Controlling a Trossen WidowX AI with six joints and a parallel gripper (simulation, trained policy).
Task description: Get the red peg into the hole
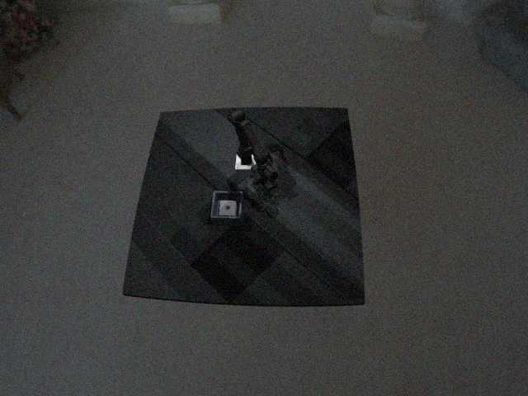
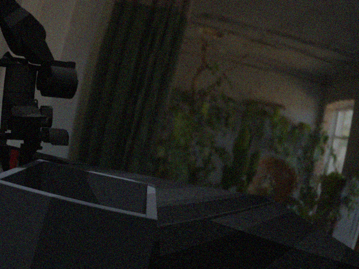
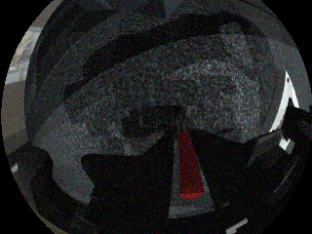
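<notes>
My gripper tip is 20 mm below the red peg, 10 mm to the right of it and 10 mm past it. Round my gripper tip: grey box (200 mm to the right, 140 mm ahead).
</notes>
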